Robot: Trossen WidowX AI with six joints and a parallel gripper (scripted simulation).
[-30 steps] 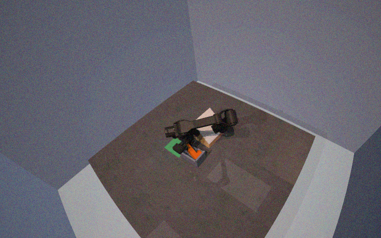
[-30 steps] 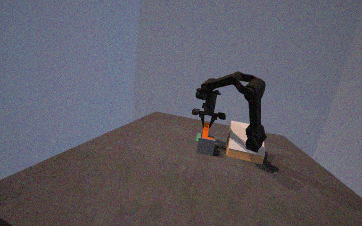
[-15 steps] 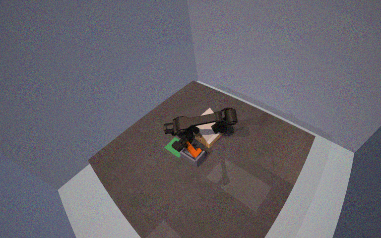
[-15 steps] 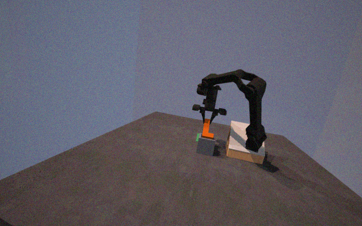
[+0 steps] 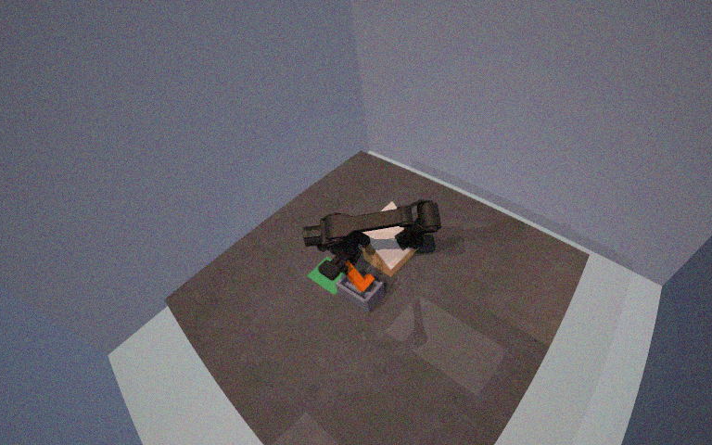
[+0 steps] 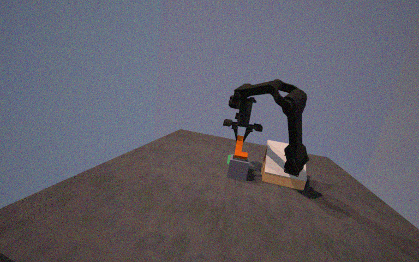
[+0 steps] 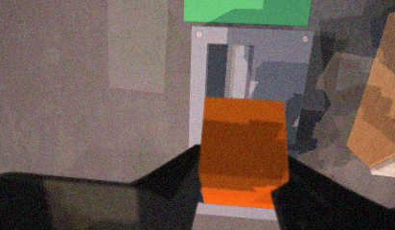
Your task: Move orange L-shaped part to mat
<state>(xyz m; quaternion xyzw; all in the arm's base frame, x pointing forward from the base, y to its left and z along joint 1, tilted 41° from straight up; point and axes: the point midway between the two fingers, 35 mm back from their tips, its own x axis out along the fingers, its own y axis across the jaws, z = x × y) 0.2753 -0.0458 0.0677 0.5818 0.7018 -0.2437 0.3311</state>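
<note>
The green mat lies 17 cm below my gripper tip, 14 cm to the right of it and 1 cm ahead of it. From my gripper tip the other things lie so: orange part (3 cm to the left, 3 cm below, 2 cm behind).
</note>
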